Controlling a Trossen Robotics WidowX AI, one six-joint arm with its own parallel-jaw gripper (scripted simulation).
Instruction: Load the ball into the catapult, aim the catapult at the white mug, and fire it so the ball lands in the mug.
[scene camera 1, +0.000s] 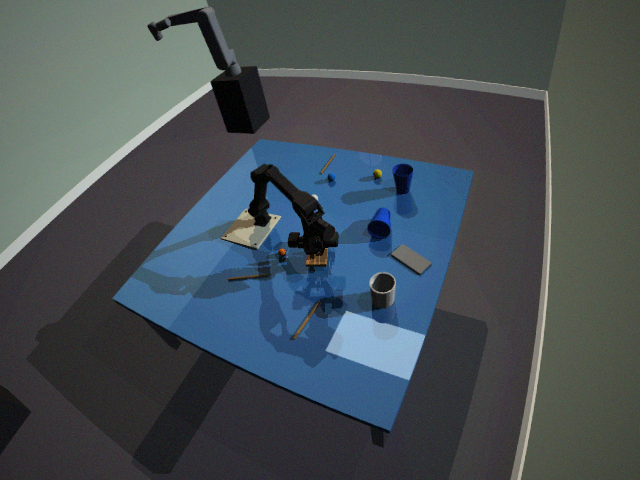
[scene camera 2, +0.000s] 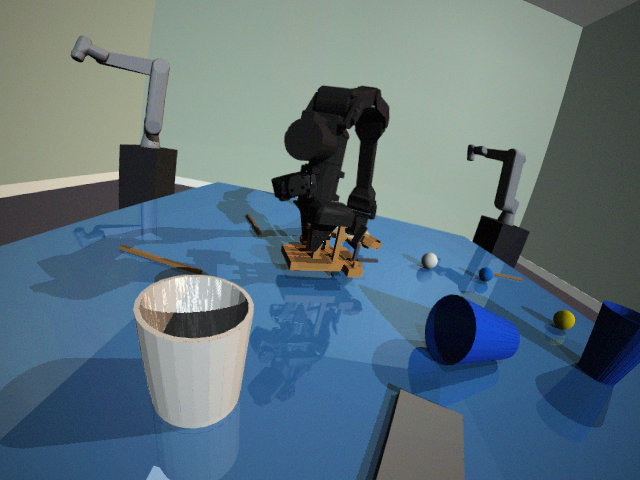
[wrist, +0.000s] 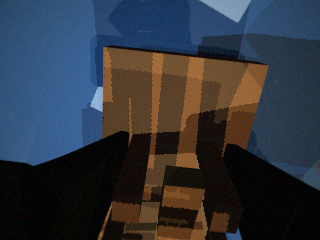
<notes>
I see my gripper (scene camera 2: 308, 245), a catapult (scene camera 2: 298, 257) and a blue cup (scene camera 2: 457, 331).
The catapult shows as well in the wrist view (wrist: 181, 110). My gripper is seen too in scene camera 1 (scene camera 1: 316, 253) and in the wrist view (wrist: 176, 146).
</notes>
